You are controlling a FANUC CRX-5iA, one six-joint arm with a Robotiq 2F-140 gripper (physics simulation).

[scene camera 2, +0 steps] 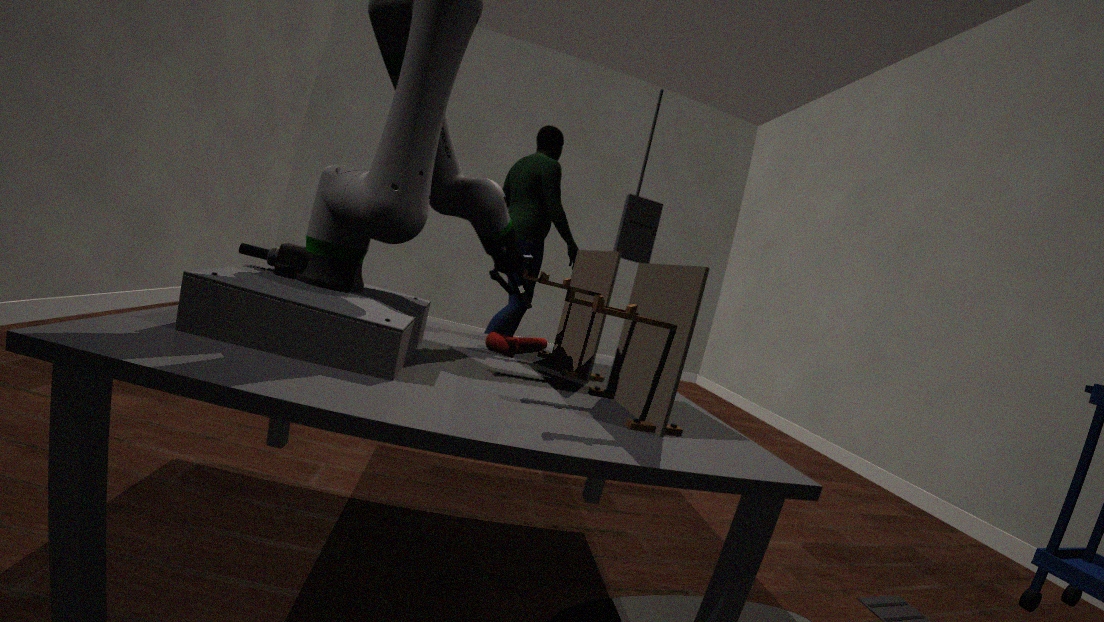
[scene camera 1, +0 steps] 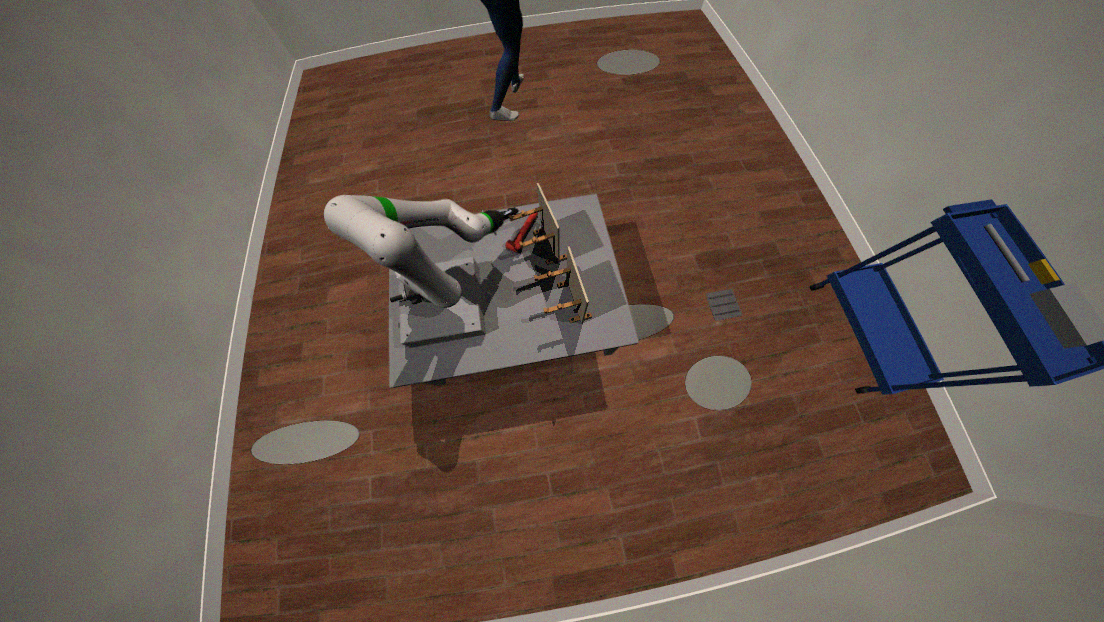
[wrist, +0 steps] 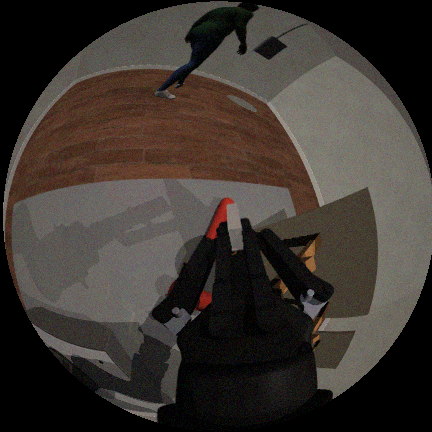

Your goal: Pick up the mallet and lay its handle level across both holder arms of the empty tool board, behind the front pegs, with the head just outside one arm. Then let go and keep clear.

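Seen in the pictures: gripper, fingertip midpoint: (scene camera 2: 528, 304) (scene camera 1: 519, 210) (wrist: 232, 212); arm's base at its link origin: (scene camera 2: 328, 283).
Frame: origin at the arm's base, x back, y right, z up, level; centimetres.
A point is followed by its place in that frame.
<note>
The red mallet (scene camera 1: 526, 229) {x -53.1, y -19.7, z -7.0 cm} (scene camera 2: 525, 344) {x -52.1, y -18.1, z -7.8 cm} (wrist: 218, 220) {x -55.7, y -25.6, z -6.7 cm} lies low at the table, beside the far tool board; the fingers hide part of it in the wrist view. My gripper (scene camera 1: 510, 210) {x -52.3, y -25.2, z 3.0 cm} (scene camera 2: 523, 289) {x -52.3, y -25.2, z 3.0 cm} (wrist: 232, 212) {x -52.3, y -25.2, z 3.0 cm} is shut and empty, above the mallet and close to the outer end of the far board's far holder arm (scene camera 1: 528, 212) {x -55.1, y -15.8, z 11.5 cm}. I cannot tell whether they touch. The far tool board (scene camera 1: 549, 221) {x -62.3, y -6.1, z 13.7 cm} (scene camera 2: 591, 297) {x -62.3, y -4.4, z 9.9 cm} (wrist: 347, 260) {x -62.1, y -10.8, z 16.0 cm} and near tool board (scene camera 1: 577, 287) {x -63.2, y 27.7, z 11.7 cm} (scene camera 2: 660, 332) {x -63.1, y 28.9, z 7.1 cm} stand upright, each with two pegged arms. No tool shows on the near board's arms (scene camera 1: 561, 309).
Both boards stand on the grey table (scene camera 1: 509, 339) {x -27.6, y 33.8, z -10.3 cm} (scene camera 2: 463, 413) {x -28.0, y 37.8, z -10.3 cm}, to the right of the robot's base block (scene camera 1: 444, 324) {x -1.9, y 19.7, z -0.9 cm} (scene camera 2: 293, 324) {x 0.0, y 24.9, z -4.8 cm}. A dark shape (scene camera 1: 545, 249) {x -62.0, y -6.0, z -7.7 cm} lies by the far board's foot. A person (scene camera 1: 506, 57) (scene camera 2: 533, 193) (wrist: 210, 35) is beyond the table. A blue cart (scene camera 1: 880, 332) stands at the right.
</note>
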